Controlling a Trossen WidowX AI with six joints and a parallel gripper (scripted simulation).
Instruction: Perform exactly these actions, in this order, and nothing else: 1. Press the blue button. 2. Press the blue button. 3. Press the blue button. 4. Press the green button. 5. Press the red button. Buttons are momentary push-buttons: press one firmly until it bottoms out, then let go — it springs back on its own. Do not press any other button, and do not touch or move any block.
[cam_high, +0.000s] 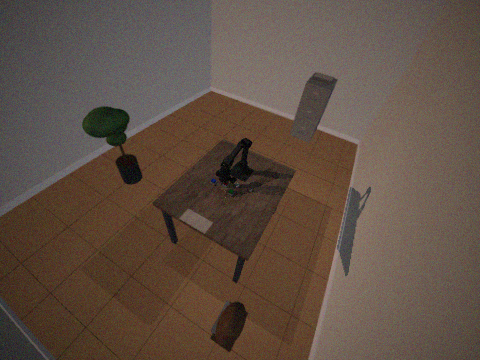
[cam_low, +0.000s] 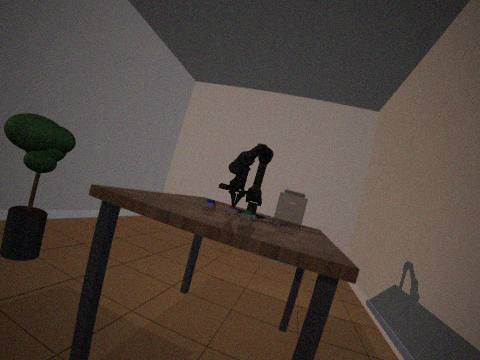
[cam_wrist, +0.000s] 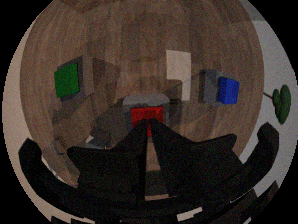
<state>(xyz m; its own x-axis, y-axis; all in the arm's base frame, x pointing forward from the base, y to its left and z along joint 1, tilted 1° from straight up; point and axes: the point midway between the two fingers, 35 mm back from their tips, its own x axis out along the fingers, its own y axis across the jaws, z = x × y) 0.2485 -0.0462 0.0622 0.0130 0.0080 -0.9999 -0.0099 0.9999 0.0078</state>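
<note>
Now: gripper tip 1 cm above the red button. Also, from my gripper tip: small pale block (9 cm to the left, 6 cm behind, 2 cm below); green button (9 cm to the left, 5 cm ahead); blue button (11 cm to the right, 4 cm ahead).
</note>
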